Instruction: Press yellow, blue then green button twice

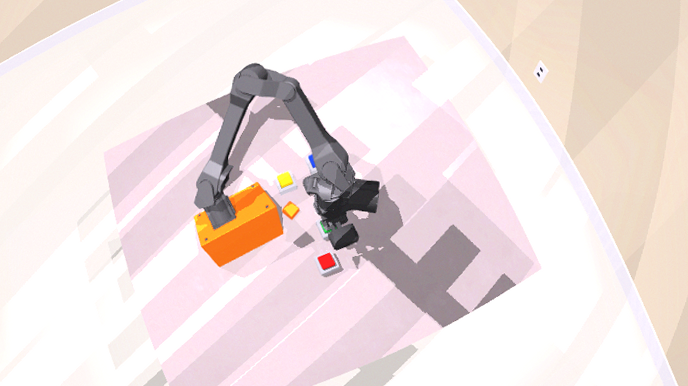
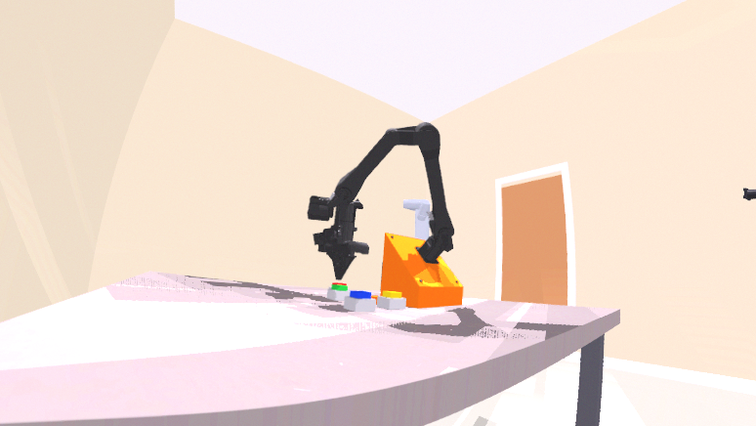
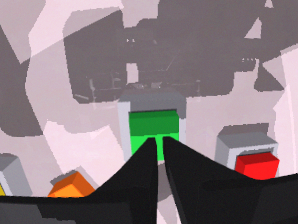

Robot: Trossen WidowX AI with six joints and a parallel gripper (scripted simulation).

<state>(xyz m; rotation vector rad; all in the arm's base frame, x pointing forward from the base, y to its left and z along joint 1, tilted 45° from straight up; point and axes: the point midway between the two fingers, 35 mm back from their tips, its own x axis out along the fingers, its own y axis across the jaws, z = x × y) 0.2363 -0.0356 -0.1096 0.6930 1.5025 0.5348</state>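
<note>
Right now the green button is 20 mm below my gripper tip. Round my gripper tip: red button 80 mm to the right, 60 mm behind, 20 mm below; yellow button 160 mm to the left, 40 mm behind, 20 mm below; small orange block 90 mm to the left, 70 mm behind, 40 mm below.
</note>
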